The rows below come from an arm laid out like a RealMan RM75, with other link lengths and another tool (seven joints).
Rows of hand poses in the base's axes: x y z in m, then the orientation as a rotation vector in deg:
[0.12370 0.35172 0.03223 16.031 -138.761 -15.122]
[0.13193 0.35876 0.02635 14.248 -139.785 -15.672]
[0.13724 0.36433 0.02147 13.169 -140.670 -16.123]
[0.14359 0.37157 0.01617 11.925 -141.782 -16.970]
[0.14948 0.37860 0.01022 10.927 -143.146 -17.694]
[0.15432 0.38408 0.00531 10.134 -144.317 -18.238]
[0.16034 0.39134 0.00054 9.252 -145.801 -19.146]
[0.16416 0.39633 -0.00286 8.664 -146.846 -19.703]
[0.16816 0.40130 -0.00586 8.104 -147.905 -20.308]
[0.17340 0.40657 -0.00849 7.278 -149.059 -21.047]
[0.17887 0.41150 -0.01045 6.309 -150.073 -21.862]
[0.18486 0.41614 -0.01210 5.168 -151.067 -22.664]
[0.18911 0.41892 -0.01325 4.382 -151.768 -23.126]
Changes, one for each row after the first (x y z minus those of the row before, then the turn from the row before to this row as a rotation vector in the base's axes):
[0.00823 0.00704 -0.00588 -0.075 -0.726 -1.564]
[0.00531 0.00557 -0.00488 0.040 -0.712 -1.014]
[0.00635 0.00724 -0.00530 0.281 -0.928 -1.259]
[0.00589 0.00703 -0.00595 0.246 -1.220 -1.083]
[0.00484 0.00548 -0.00491 0.170 -1.061 -0.859]
[0.00602 0.00726 -0.00477 0.398 -1.381 -1.045]
[0.00382 0.00499 -0.00340 0.227 -0.978 -0.688]
[0.00400 0.00497 -0.00300 0.264 -1.002 -0.676]
[0.00524 0.00527 -0.00263 0.300 -1.073 -0.899]
[0.00547 0.00493 -0.00196 0.334 -0.930 -0.987]
[0.00599 0.00464 -0.00165 0.293 -0.896 -1.094]
[0.00425 0.00278 -0.00115 0.136 -0.631 -0.735]

